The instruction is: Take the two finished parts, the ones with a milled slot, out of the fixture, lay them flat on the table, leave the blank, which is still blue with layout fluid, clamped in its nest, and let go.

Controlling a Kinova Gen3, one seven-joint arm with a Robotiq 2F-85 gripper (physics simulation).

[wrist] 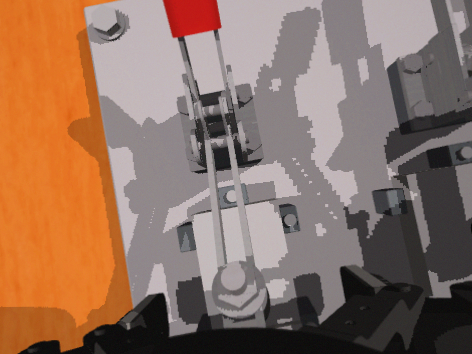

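Frame: origin at the arm's base, x ahead, y left, z up, level; millimetres.
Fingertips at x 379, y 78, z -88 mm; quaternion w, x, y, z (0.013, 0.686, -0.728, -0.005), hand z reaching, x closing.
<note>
A point is followed by its place in that frame.
A pale metal part [270, 227] @[x 413, y 63, z -76 mm] sits in the left nest of the grey fixture plate [150, 60] @[x 513, y 107, z -102 mm], between small locating blocks. The arm of a toggle clamp [217, 130] @[x 459, y 77, z -67 mm] with a red handle [194, 17] @[x 492, y 74, z -39 mm] reaches over it, and its bolt-headed spindle [235, 285] @[x 410, y 77, z -14 mm] hides some of the part. No slot can be made out. A second part [442, 200] @[x 408, y -15, z -81 mm], mostly in shadow, shows partly in the nest at the right. My gripper [253, 300] @[x 379, y 78, z -88 mm] is open and empty, its black fingers at the bottom edge either side of the left spindle. No blue blank shows in the view.
A second toggle clamp's base [425, 92] @[x 459, y -24, z -87 mm] stands at the upper right, cut off by the view edge. A hex bolt [106, 21] @[x 535, y 124, z -95 mm] stands up at the plate's upper left corner. The orange wooden table [40, 150] @[x 482, y 187, z -117 mm] lies left of the plate. Dark shadows cross the plate.
</note>
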